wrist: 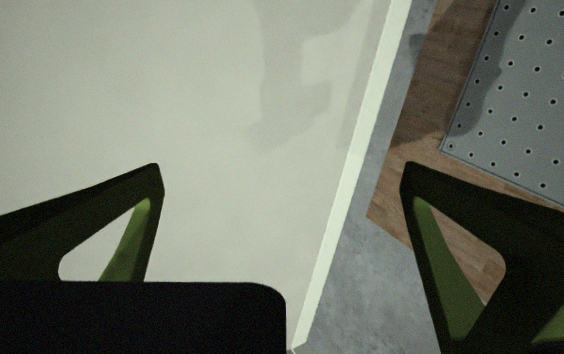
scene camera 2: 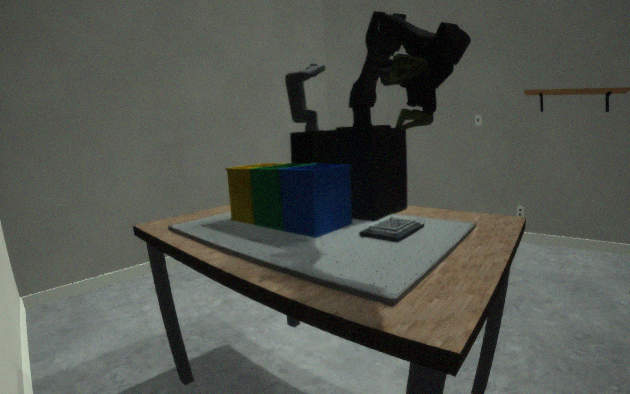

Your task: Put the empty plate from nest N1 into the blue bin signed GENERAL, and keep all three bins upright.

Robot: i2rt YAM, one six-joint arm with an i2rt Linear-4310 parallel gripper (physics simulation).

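A green bin (scene camera 2: pixel 266 186) is here, and so is a blue bin (scene camera 2: pixel 316 199). In the wrist view the green bin is out of frame, and the blue bin is out of frame in the wrist view too. My gripper (scene camera 2: pixel 395 107), though, I can see in the wrist view as well (wrist: pixel 281 176).
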